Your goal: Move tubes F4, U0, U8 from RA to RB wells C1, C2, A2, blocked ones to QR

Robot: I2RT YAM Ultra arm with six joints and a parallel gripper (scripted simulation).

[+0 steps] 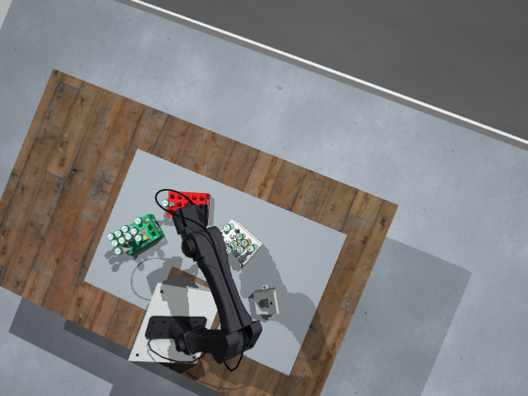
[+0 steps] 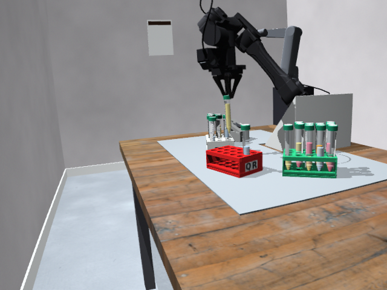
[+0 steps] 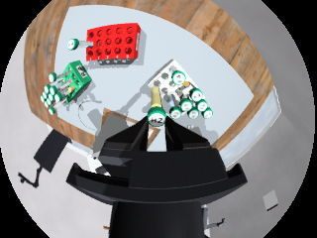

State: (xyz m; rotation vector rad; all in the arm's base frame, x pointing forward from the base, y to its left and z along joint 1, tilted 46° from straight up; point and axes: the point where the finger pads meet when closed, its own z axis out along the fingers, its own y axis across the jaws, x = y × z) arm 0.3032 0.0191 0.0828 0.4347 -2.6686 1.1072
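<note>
My gripper is now 1 cm short of the tube with yellow filling and 6 cm above it. Also, from my hand: red rack QR 7 cm ahead, 15 cm to the left, 16 cm below; tube 6 cm ahead, 19 cm to the left, 12 cm below; white rack RB 1 cm ahead, 5 cm to the right, 16 cm below.
</note>
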